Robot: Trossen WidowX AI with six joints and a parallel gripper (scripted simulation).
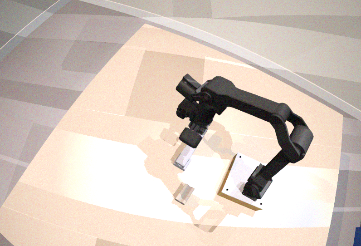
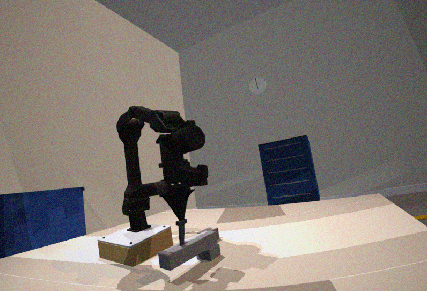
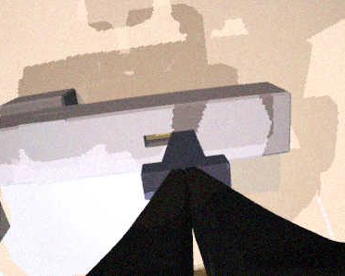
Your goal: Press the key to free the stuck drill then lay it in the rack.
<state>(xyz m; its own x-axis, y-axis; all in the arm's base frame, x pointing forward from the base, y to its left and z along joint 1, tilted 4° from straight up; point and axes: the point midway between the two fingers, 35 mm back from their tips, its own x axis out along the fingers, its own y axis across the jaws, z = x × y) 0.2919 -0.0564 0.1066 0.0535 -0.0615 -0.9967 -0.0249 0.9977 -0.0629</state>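
Now: gripper tip 3 cm above the dark key. From my gripper tip the other things lie so: grey housing (9 cm below, 3 cm to the left, 1 cm behind).
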